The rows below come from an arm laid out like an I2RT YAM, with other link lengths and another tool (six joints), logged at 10 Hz.
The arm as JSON. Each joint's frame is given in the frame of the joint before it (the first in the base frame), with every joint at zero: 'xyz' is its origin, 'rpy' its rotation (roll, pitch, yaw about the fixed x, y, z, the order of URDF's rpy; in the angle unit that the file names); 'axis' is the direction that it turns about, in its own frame. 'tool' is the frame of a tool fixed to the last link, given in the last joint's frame.
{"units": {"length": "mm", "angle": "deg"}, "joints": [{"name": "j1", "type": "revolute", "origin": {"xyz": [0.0, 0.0, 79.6], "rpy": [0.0, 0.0, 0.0]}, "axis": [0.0, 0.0, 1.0]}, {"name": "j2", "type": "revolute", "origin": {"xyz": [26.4, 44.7, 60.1], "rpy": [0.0, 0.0, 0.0]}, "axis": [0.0, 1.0, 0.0]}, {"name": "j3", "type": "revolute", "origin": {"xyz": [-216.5, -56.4, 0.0], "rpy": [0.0, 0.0, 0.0]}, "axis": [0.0, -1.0, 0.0]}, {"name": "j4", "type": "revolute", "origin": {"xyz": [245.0, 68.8, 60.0], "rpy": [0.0, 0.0, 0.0]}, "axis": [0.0, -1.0, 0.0]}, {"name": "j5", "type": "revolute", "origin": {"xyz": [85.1, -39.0, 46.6], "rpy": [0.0, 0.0, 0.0]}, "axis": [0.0, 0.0, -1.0]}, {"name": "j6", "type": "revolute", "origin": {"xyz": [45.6, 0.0, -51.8], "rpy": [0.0, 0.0, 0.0]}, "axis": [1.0, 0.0, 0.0]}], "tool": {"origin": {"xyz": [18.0, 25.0, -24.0], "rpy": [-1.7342, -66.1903, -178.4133]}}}
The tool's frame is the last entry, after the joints.
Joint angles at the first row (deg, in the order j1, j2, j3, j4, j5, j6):
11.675, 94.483, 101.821, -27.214, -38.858, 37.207
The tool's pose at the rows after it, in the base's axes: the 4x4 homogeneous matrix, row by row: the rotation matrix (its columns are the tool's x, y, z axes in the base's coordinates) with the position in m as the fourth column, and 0 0 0 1 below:
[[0.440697, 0.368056, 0.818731, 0.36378], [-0.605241, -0.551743, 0.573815, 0.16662], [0.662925, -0.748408, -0.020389, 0.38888], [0, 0, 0, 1]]
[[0.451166, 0.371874, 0.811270, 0.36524], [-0.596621, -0.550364, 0.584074, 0.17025], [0.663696, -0.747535, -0.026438, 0.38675], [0, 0, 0, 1]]
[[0.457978, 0.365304, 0.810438, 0.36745], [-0.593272, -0.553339, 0.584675, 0.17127], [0.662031, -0.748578, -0.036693, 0.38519], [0, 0, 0, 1]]
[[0.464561, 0.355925, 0.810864, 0.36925], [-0.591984, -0.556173, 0.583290, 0.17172], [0.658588, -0.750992, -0.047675, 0.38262], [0, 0, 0, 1]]
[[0.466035, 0.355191, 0.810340, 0.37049], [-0.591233, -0.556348, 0.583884, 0.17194], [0.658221, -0.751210, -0.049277, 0.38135], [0, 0, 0, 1]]
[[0.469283, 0.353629, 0.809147, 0.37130], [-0.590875, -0.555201, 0.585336, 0.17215], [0.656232, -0.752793, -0.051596, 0.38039], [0, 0, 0, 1]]
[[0.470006, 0.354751, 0.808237, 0.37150], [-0.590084, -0.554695, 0.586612, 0.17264], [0.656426, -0.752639, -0.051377, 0.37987], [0, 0, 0, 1]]
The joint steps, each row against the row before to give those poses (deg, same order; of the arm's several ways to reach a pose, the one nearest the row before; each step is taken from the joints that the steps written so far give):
0.693, 2.287, 0.786, -0.224, -0.122, -0.534
0.461, 0.904, 0.748, -0.366, -0.175, -0.362
0.079, 0.833, 0.874, -0.713, 0.073, -0.137
0.012, 0.534, 0.274, -0.399, 0.102, 0.023
-0.011, 0.297, 0.088, 0.088, -0.046, -0.045
-0.006, 0.238, 0.086, -0.001, -0.130, 0.042
0.060, 0.070, -0.044, 0.115, -0.024, -0.025

